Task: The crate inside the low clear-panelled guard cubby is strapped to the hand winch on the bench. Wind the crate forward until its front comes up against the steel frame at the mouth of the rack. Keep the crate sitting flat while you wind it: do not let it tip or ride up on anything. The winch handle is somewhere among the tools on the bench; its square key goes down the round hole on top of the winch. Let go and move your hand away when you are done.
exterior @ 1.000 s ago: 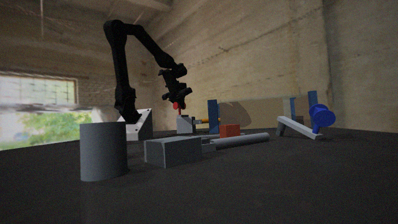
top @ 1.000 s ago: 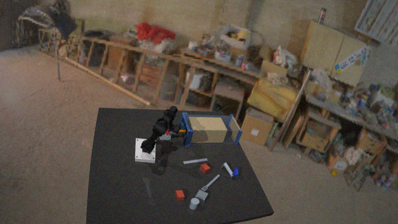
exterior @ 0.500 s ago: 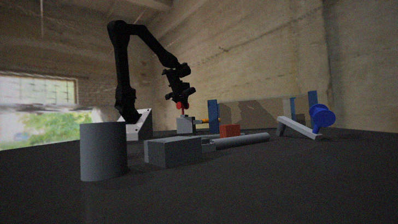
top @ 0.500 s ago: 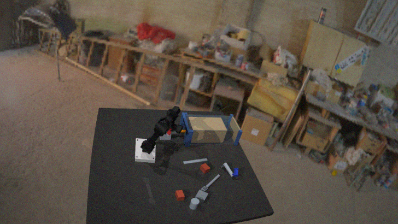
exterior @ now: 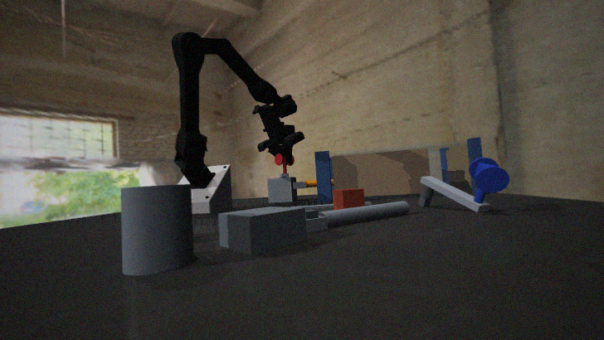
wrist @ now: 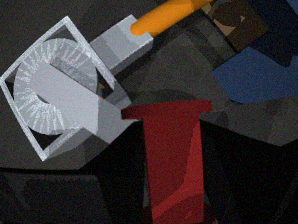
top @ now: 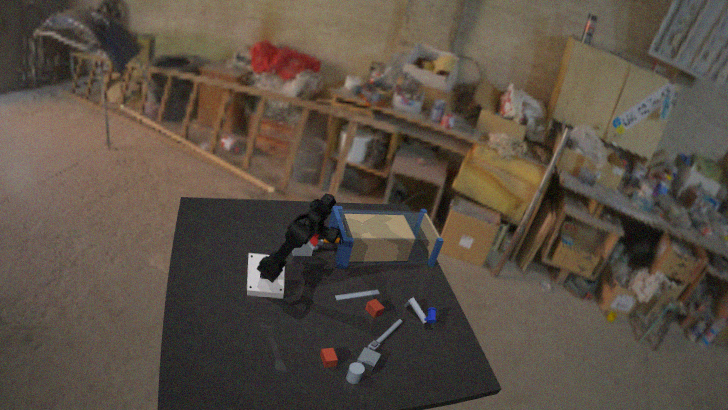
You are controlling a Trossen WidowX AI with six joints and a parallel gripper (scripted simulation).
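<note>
The grey winch is 10 cm below my gripper tip, 7 cm behind it and 6 cm to the left of it. Round my gripper tip: red knob: 2 cm to the right, 1 cm behind; then grey bar: 20 cm to the right, 19 cm ahead, 13 cm below; then clear-panelled cubby: 34 cm ahead, 13 cm to the left, 2 cm below.
</note>
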